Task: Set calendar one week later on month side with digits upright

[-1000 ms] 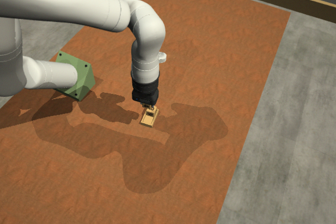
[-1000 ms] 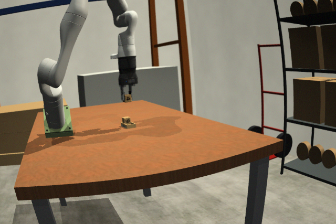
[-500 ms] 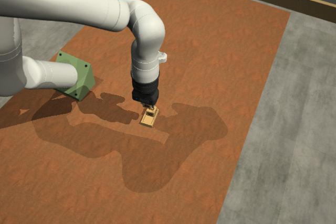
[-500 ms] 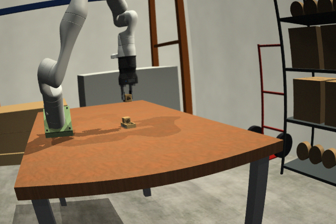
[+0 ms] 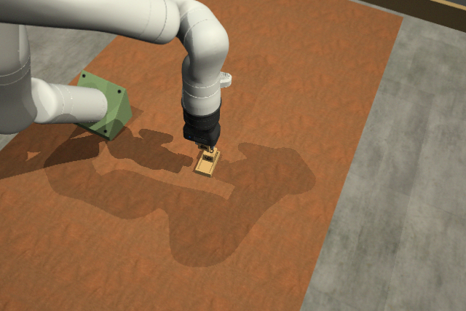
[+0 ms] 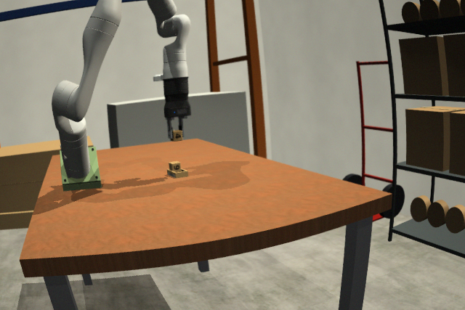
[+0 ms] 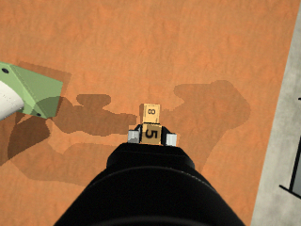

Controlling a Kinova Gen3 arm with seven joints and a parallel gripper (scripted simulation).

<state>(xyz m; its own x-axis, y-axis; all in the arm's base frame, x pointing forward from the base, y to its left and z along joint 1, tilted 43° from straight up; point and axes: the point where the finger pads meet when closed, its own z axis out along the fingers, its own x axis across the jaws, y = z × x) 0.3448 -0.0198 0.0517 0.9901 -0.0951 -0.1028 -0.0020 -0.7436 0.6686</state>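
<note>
My gripper is now 20 mm to the right of the wooden calendar tray and 130 mm above it.
</note>
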